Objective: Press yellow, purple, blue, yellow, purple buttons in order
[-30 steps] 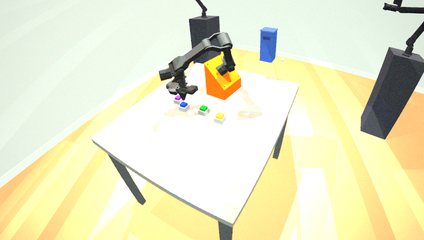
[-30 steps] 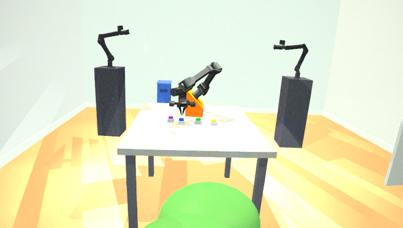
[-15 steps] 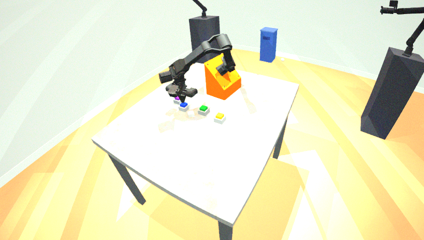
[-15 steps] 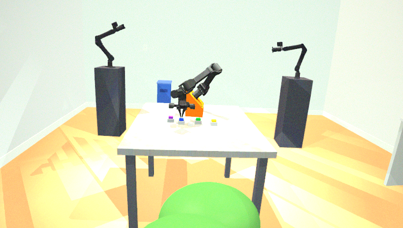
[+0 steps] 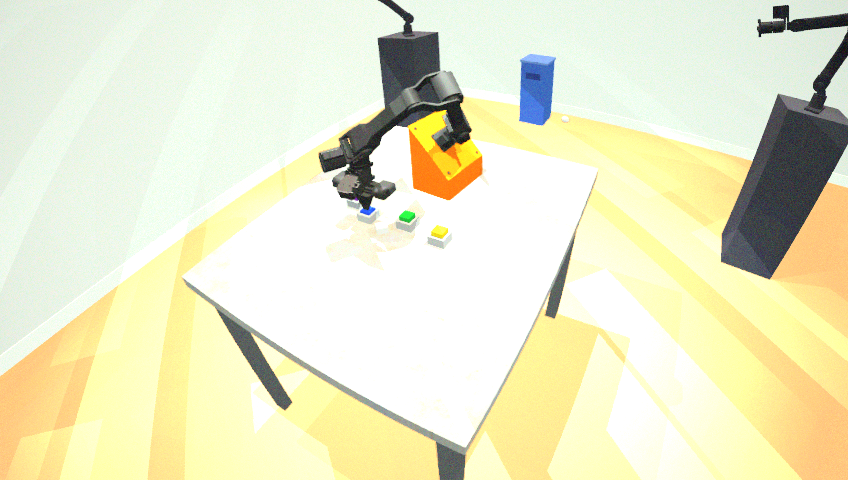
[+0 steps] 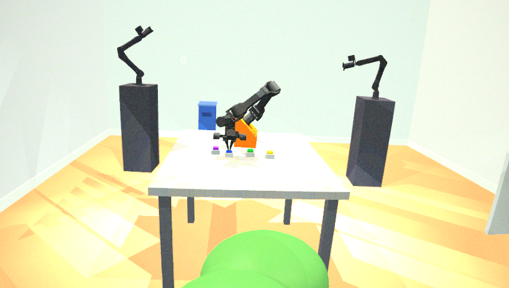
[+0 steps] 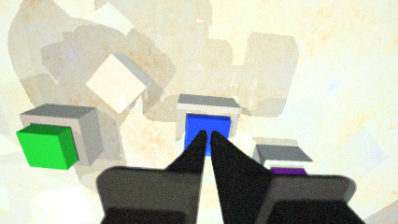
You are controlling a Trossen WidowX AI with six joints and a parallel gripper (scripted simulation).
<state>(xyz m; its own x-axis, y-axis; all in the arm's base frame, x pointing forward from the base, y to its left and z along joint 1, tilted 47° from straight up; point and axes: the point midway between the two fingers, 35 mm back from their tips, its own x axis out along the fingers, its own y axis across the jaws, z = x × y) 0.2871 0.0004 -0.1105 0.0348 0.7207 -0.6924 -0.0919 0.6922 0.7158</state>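
The blue button is 10 mm below my gripper tip. Also, from my gripper tip: purple button (40 mm behind, 80 mm to the right); then white block (20 mm ahead, 70 mm to the left, 20 mm below); then green button (30 mm behind, 120 mm to the left).
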